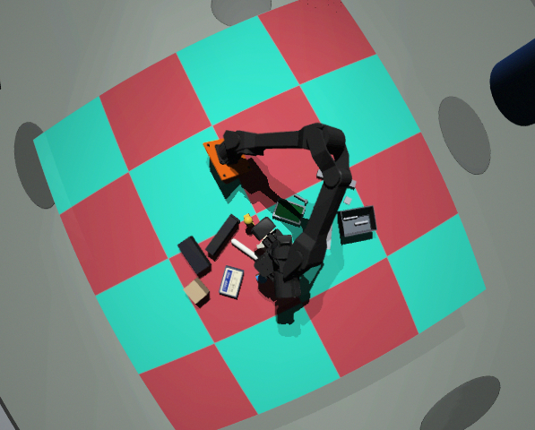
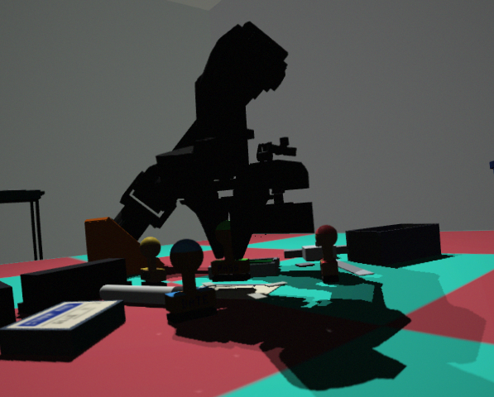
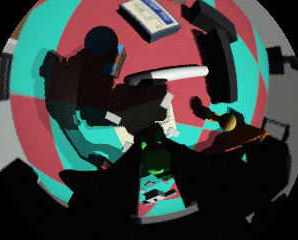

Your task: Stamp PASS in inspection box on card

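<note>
My gripper tip is now 10 mm short of the cream card and 40 mm above it. Round my gripper tip: white marker (10 mm ahead, 80 mm to the right, 30 mm below); then blue-topped date stamp (80 mm ahead, 80 mm to the right, 10 mm below); then PASS stamp (right at my gripper tip).
</note>
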